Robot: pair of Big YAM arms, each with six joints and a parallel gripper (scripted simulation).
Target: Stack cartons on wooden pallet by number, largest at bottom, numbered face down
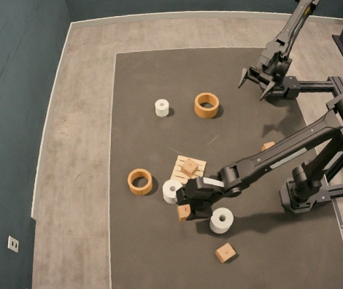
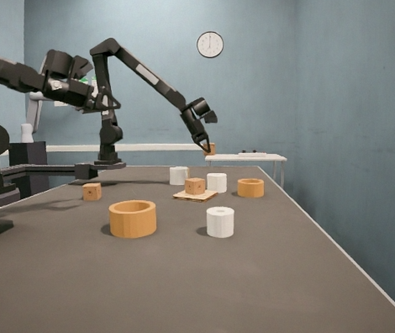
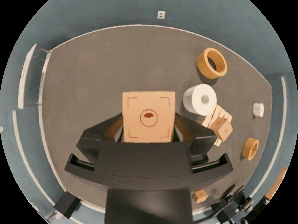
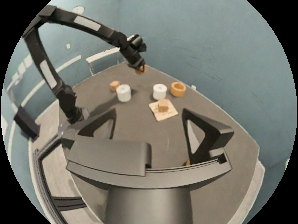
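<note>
Now: the carton 230 mm to the right of my left hand, 110 mm below it and 10 mm behind it. Also, from my left hand: wooden pallet: 230 mm to the right, 140 mm below, 10 mm behind.
</note>
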